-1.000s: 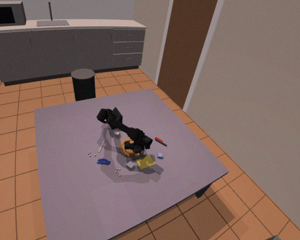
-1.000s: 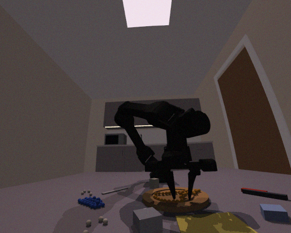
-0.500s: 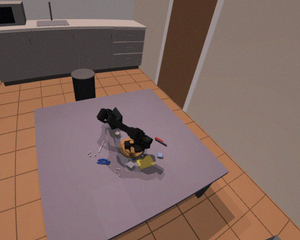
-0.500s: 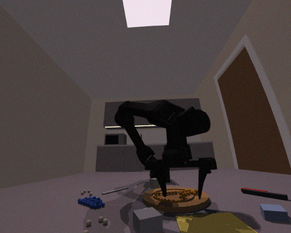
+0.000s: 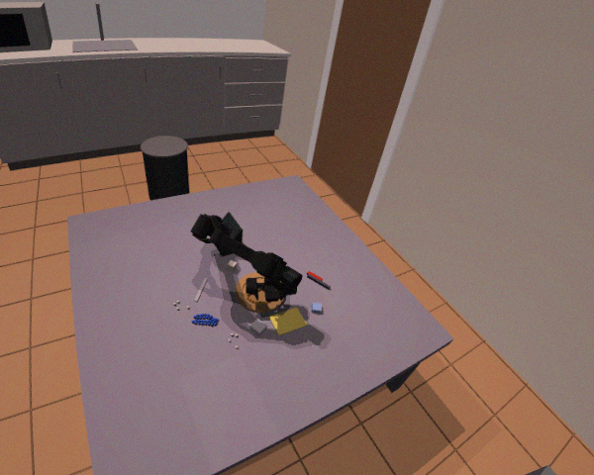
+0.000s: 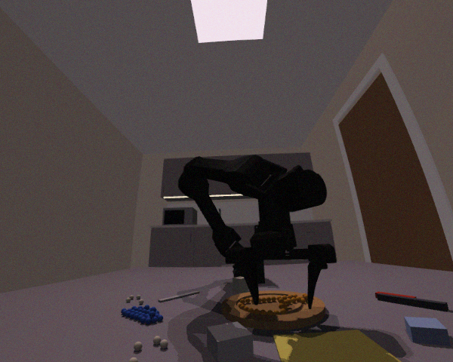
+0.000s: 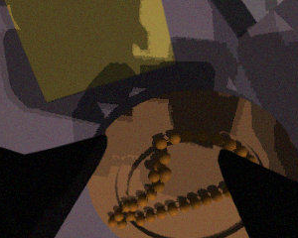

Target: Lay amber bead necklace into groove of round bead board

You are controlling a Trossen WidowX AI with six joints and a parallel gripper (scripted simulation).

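Now: gripper tip 6 cm past the round wooden bead board and 1 cm above it. From my gripper tip the other things lie so: blue block: 15 cm to the left, 12 cm ahead, 1 cm below; grey block: 10 cm to the right, 8 cm ahead, 1 cm below; yellow pad: 11 cm ahead, 2 cm to the left, 2 cm below.
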